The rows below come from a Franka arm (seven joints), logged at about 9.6 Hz.
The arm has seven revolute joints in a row. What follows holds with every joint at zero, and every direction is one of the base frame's.
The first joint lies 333 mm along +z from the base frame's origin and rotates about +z.
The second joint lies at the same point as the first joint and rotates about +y.
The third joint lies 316 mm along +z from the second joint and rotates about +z.
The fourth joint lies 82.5 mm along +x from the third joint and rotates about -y.
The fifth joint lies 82.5 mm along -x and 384 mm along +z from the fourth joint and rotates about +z.
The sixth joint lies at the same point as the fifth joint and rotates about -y.
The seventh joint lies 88 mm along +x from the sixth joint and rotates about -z.
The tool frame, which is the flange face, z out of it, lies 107 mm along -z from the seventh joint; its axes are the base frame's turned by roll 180, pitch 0 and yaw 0 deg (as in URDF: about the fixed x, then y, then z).
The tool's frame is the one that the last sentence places.
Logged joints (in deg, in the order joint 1, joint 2, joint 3, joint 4, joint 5, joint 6, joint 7), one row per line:
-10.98, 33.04, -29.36, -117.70, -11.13, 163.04, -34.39
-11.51, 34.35, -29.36, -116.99, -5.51, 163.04, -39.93
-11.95, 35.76, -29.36, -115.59, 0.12, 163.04, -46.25
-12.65, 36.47, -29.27, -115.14, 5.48, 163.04, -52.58
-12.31, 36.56, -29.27, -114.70, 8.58, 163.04, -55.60
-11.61, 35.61, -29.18, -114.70, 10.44, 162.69, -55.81
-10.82, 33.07, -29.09, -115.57, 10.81, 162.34, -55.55
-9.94, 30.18, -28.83, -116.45, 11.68, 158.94, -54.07
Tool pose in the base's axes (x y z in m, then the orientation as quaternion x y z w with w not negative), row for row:
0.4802, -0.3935, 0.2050, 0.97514, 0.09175, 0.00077, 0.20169
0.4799, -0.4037, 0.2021, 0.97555, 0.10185, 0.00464, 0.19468
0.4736, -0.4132, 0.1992, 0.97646, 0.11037, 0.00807, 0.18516
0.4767, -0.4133, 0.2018, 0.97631, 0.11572, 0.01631, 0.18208
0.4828, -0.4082, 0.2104, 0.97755, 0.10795, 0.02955, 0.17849
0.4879, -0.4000, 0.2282, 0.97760, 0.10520, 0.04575, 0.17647
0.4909, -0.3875, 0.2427, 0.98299, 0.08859, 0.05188, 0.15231
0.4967, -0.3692, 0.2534, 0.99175, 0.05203, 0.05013, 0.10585
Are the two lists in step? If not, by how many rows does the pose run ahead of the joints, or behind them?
The pose runs 1 row ahead of the joints: the pose in row i belongs to the joints in row i + 1.
